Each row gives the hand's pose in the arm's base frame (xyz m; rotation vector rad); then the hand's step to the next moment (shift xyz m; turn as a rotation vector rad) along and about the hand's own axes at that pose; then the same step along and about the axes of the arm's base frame.
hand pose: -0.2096 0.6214 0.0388 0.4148 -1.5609 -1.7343
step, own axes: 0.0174 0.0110 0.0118 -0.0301 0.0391 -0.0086
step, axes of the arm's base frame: -0.0161 -0.0037 0.0170 0.0380 0.0163 0.0282
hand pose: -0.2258 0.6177 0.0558 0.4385 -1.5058 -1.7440
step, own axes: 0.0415 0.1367 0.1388 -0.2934 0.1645 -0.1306
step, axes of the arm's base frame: -0.0783 0.0637 0.1717 0.3324 0.1274 0.0588
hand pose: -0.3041 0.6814 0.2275 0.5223 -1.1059 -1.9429
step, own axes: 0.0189 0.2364 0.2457 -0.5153 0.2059 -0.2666
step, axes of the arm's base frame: -0.0715 0.0438 0.3310 0.5717 0.2279 0.0131
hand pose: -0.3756 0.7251 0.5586 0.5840 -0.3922 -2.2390
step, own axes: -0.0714 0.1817 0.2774 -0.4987 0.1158 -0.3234
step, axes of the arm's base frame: 0.0083 -0.0390 0.3369 0.5366 0.2689 -0.0802
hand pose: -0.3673 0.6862 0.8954 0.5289 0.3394 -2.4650
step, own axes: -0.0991 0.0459 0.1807 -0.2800 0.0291 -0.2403
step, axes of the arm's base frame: 0.0485 -0.0512 0.1990 0.2971 0.2003 -0.0929
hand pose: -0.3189 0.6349 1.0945 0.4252 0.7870 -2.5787
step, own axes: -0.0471 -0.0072 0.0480 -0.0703 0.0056 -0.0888
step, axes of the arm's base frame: 0.0296 -0.0088 0.0602 0.0785 0.0682 -0.0452
